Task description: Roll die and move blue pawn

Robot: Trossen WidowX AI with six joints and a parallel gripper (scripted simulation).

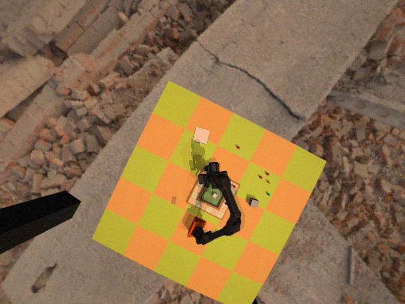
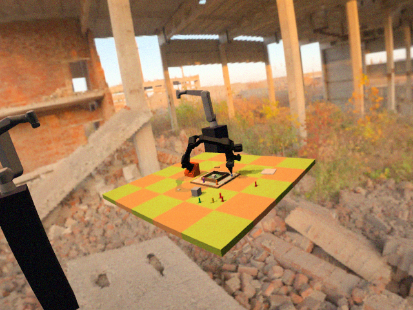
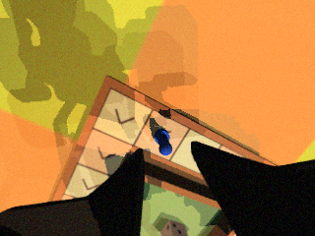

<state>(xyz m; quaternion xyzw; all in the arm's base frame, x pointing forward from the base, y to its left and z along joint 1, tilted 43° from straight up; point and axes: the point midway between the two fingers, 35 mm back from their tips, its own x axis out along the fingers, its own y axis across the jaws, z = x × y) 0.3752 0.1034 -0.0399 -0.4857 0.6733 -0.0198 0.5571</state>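
Right now the blue pawn is 2 cm below my gripper tip. Also, from my gripper tip: green sunken tray (11 cm behind, 8 cm to the right, 4 cm below); then die (11 cm behind, 9 cm to the right, 2 cm below); then orange pawn (1 cm ahead, 18 cm to the right, 2 cm below).
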